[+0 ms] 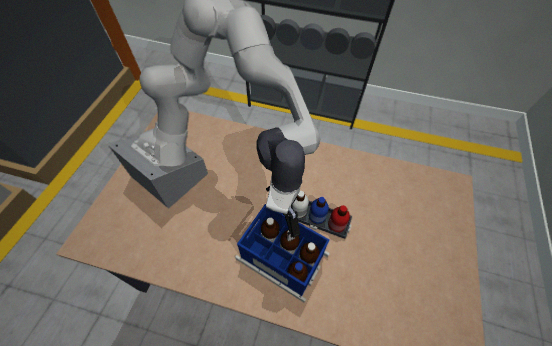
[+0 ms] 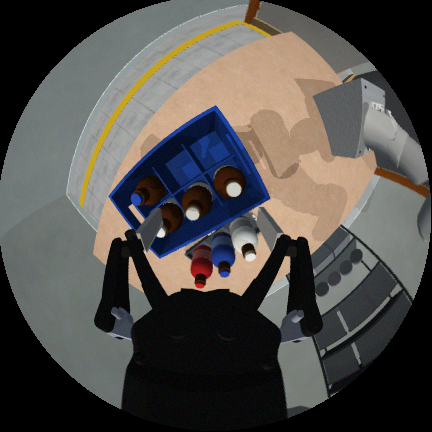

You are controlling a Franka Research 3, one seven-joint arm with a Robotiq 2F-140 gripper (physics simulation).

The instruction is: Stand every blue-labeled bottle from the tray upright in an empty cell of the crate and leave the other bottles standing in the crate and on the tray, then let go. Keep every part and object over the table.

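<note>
A blue bottle (image 1: 319, 212) (image 2: 223, 250) stands on the dark tray (image 1: 348, 232) (image 2: 189, 254), between a white bottle (image 1: 300, 207) (image 2: 243, 237) and a red bottle (image 1: 340, 220) (image 2: 201, 264). The blue crate (image 1: 248, 256) (image 2: 251, 172) holds three white-capped brown bottles in the row nearest the tray and a blue-capped brown bottle (image 1: 298, 271) (image 2: 152, 190) in an end cell of the other row. Two cells beside that one are empty. My gripper (image 1: 284, 218) (image 2: 208, 215) is open and empty, above the crate's tray side. Most bottle labels are hidden.
The tray lies close along the crate's long side. Pale strips (image 1: 272, 280) lie at the crate's base. The robot's grey base (image 1: 170, 180) (image 2: 342, 117) stands on the brown table (image 1: 410, 240) (image 2: 265, 75). A black shelf rack (image 1: 366, 82) stands behind the table.
</note>
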